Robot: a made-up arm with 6 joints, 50 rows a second.
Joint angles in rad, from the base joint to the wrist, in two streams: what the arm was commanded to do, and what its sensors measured. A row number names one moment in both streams.
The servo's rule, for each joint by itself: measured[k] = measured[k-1] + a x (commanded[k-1-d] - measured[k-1]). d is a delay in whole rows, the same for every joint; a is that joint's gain. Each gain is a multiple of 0.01, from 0.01 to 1. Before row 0 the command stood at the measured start. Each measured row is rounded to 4 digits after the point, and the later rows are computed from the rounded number. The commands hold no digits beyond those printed.
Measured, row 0:
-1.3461, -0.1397, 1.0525, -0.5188, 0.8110, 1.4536
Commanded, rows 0 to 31:
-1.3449, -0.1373, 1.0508, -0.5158, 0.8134, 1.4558
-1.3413, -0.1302, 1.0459, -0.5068, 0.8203, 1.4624
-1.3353, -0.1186, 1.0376, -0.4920, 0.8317, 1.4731
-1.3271, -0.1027, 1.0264, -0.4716, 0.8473, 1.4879
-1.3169, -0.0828, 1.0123, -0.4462, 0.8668, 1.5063
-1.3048, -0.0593, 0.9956, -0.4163, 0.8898, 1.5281
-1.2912, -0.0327, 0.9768, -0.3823, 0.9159, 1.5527
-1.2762, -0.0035, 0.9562, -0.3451, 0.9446, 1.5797
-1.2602, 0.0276, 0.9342, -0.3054, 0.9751, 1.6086
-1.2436, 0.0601, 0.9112, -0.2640, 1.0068, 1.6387
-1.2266, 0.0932, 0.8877, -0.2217, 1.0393, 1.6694
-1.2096, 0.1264, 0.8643, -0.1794, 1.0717, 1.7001
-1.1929, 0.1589, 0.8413, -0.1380, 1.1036, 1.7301
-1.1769, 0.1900, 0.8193, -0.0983, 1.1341, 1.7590
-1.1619, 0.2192, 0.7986, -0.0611, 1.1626, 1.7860
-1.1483, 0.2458, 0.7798, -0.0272, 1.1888, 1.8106
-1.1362, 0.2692, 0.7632, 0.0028, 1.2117, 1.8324
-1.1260, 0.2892, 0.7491, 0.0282, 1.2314, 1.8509
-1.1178, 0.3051, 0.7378, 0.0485, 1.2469, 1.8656
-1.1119, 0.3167, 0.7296, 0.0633, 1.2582, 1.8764
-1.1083, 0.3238, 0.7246, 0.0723, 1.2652, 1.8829
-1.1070, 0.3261, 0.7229, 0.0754, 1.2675, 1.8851
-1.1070, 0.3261, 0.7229, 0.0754, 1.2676, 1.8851
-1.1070, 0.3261, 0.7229, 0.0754, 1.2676, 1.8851
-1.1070, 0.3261, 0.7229, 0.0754, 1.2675, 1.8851
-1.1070, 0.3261, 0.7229, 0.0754, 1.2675, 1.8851
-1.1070, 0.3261, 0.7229, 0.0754, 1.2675, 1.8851
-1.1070, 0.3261, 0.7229, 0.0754, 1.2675, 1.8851
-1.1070, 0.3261, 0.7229, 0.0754, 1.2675, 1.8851
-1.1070, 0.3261, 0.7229, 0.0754, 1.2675, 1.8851
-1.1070, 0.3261, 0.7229, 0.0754, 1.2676, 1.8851
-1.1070, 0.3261, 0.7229, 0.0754, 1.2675, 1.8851
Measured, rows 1 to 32:
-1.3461, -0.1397, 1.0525, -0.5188, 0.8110, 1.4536
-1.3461, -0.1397, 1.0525, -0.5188, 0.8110, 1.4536
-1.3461, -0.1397, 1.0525, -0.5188, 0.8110, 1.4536
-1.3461, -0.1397, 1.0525, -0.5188, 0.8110, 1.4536
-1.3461, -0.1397, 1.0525, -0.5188, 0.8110, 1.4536
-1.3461, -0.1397, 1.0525, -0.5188, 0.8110, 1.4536
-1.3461, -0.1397, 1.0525, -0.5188, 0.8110, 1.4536
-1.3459, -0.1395, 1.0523, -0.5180, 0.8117, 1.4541
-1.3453, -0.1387, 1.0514, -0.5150, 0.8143, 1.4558
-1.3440, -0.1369, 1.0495, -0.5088, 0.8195, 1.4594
-1.3418, -0.1338, 1.0463, -0.4988, 0.8278, 1.4654
-1.3386, -0.1292, 1.0415, -0.4846, 0.8395, 1.4740
-1.3342, -0.1229, 1.0351, -0.4662, 0.8546, 1.4854
-1.3286, -0.1148, 1.0269, -0.4435, 0.8730, 1.4995
-1.3218, -0.1048, 1.0170, -0.4169, 0.8945, 1.5163
-1.3138, -0.0929, 1.0054, -0.3868, 0.9187, 1.5357
-1.3047, -0.0791, 0.9922, -0.3536, 0.9451, 1.5573
-1.2945, -0.0636, 0.9776, -0.3180, 0.9734, 1.5808
-1.2835, -0.0465, 0.9617, -0.2806, 1.0029, 1.6059
-1.2717, -0.0280, 0.9448, -0.2421, 1.0331, 1.6320
-1.2594, -0.0084, 0.9272, -0.2033, 1.0634, 1.6587
-1.2467, 0.0121, 0.9092, -0.1649, 1.0932, 1.6854
-1.2339, 0.0331, 0.8911, -0.1277, 1.1219, 1.7117
-1.2212, 0.0543, 0.8732, -0.0925, 1.1488, 1.7370
-1.2088, 0.0754, 0.8558, -0.0599, 1.1736, 1.7609
-1.1970, 0.0961, 0.8393, -0.0306, 1.1956, 1.7829
-1.1859, 0.1160, 0.8239, -0.0052, 1.2144, 1.8025
-1.1758, 0.1347, 0.8100, 0.0157, 1.2296, 1.8194
-1.1669, 0.1519, 0.7978, 0.0318, 1.2410, 1.8332
-1.1591, 0.1676, 0.7873, 0.0436, 1.2490, 1.8441
-1.1523, 0.1819, 0.7783, 0.0522, 1.2546, 1.8527
-1.1464, 0.1949, 0.7705, 0.0585, 1.2585, 1.8595
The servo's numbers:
d 7
a 0.13 0.09 0.14 0.27 0.30 0.21

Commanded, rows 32 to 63:
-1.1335, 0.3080, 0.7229, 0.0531, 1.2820, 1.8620
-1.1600, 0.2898, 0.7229, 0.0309, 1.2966, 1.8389
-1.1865, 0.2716, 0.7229, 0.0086, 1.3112, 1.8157
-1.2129, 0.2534, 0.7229, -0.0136, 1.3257, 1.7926
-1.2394, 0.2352, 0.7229, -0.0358, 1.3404, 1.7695
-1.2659, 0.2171, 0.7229, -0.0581, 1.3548, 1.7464
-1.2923, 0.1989, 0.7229, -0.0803, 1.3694, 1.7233
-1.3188, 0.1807, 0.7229, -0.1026, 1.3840, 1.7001
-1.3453, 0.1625, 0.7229, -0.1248, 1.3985, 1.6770
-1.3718, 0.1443, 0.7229, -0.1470, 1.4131, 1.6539
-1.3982, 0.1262, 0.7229, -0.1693, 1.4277, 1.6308
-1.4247, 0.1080, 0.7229, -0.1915, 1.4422, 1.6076
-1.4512, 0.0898, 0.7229, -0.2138, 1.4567, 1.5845
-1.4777, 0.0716, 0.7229, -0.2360, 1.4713, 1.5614
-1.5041, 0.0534, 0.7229, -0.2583, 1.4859, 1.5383
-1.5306, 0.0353, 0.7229, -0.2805, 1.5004, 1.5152
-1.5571, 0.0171, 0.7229, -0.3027, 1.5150, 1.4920
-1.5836, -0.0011, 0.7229, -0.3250, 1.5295, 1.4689
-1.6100, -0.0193, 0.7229, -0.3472, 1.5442, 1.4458
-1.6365, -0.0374, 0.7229, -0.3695, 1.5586, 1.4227
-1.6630, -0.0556, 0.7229, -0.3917, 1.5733, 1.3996
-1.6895, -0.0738, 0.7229, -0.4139, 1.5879, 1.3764
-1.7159, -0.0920, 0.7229, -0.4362, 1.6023, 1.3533
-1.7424, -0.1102, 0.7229, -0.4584, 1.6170, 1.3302
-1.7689, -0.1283, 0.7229, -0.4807, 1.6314, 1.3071
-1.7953, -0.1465, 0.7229, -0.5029, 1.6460, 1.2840
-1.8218, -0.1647, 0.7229, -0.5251, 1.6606, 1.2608
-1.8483, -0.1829, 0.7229, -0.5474, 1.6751, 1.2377
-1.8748, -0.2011, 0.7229, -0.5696, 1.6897, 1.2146
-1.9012, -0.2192, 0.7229, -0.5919, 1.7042, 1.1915
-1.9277, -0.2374, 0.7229, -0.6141, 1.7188, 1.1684
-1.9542, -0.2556, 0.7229, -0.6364, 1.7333, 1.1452
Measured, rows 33 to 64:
-1.1413, 0.2067, 0.7638, 0.0631, 1.2612, 1.8649
-1.1368, 0.2174, 0.7581, 0.0664, 1.2631, 1.8691
-1.1329, 0.2272, 0.7532, 0.0688, 1.2644, 1.8725
-1.1295, 0.2361, 0.7490, 0.0706, 1.2653, 1.8751
-1.1266, 0.2442, 0.7453, 0.0719, 1.2660, 1.8772
-1.1241, 0.2516, 0.7422, 0.0728, 1.2665, 1.8789
-1.1219, 0.2583, 0.7395, 0.0735, 1.2668, 1.8802
-1.1234, 0.2628, 0.7372, 0.0680, 1.2714, 1.8764
-1.1282, 0.2652, 0.7352, 0.0580, 1.2790, 1.8685
-1.1358, 0.2658, 0.7335, 0.0447, 1.2887, 1.8574
-1.1458, 0.2647, 0.7320, 0.0290, 1.2998, 1.8438
-1.1580, 0.2620, 0.7307, 0.0115, 1.3120, 1.8282
-1.1720, 0.2580, 0.7296, -0.0073, 1.3248, 1.8110
-1.1876, 0.2527, 0.7287, -0.0270, 1.3382, 1.7926
-1.2047, 0.2462, 0.7279, -0.0474, 1.3519, 1.7732
-1.2230, 0.2387, 0.7272, -0.0683, 1.3659, 1.7530
-1.2423, 0.2302, 0.7266, -0.0895, 1.3801, 1.7322
-1.2626, 0.2208, 0.7261, -0.1110, 1.3944, 1.7109
-1.2837, 0.2106, 0.7257, -0.1327, 1.4087, 1.6892
-1.3055, 0.1997, 0.7253, -0.1546, 1.4231, 1.6672
-1.3279, 0.1882, 0.7250, -0.1766, 1.4376, 1.6450
-1.3508, 0.1761, 0.7247, -0.1987, 1.4521, 1.6226
-1.3742, 0.1634, 0.7244, -0.2208, 1.4666, 1.6000
-1.3980, 0.1502, 0.7242, -0.2429, 1.4811, 1.5773
-1.4221, 0.1366, 0.7240, -0.2651, 1.4956, 1.5545
-1.4465, 0.1226, 0.7238, -0.2873, 1.5102, 1.5317
-1.4712, 0.1082, 0.7237, -0.3095, 1.5247, 1.5088
-1.4961, 0.0935, 0.7236, -0.3317, 1.5393, 1.4859
-1.5212, 0.0784, 0.7235, -0.3539, 1.5539, 1.4629
-1.5465, 0.0631, 0.7234, -0.3761, 1.5684, 1.4399
-1.5720, 0.0475, 0.7233, -0.3983, 1.5830, 1.4169
-1.5976, 0.0317, 0.7232, -0.4205, 1.5975, 1.3938

